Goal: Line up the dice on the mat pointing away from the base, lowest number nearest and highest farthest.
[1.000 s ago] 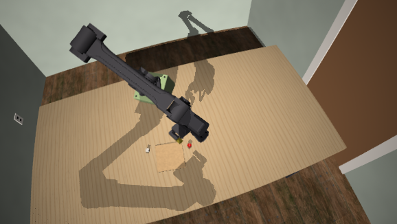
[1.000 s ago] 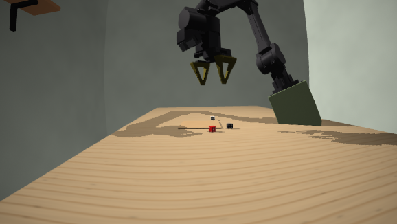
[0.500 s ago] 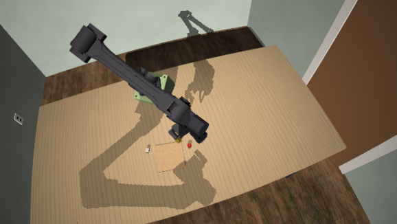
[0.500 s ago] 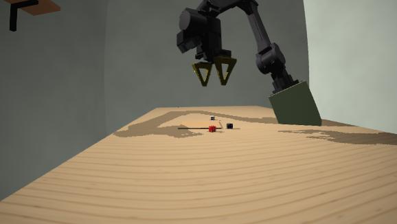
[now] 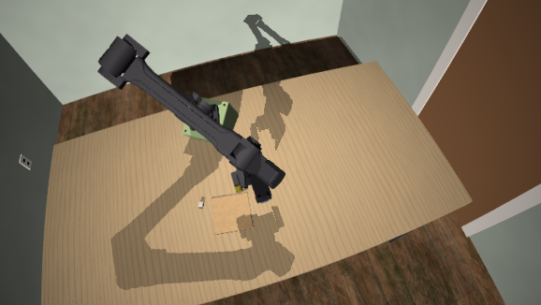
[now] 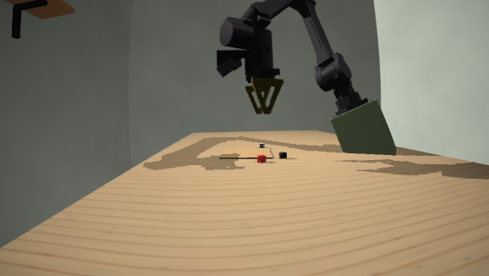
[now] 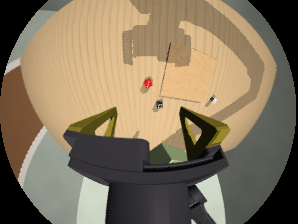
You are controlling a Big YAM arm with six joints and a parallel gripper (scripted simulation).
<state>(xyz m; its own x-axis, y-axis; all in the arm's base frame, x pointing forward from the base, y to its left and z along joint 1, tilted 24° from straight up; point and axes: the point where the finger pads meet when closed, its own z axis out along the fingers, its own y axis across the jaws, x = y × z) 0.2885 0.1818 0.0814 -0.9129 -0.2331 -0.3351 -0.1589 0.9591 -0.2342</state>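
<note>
Right now my hand is 12 cm above the red die. From my hand the other things lie so: tan mat: 12 cm below, 10 cm to the right, 5 cm ahead; white die: 22 cm to the right, 12 cm below; black die: 12 cm below, 5 cm behind, 4 cm to the right.
</note>
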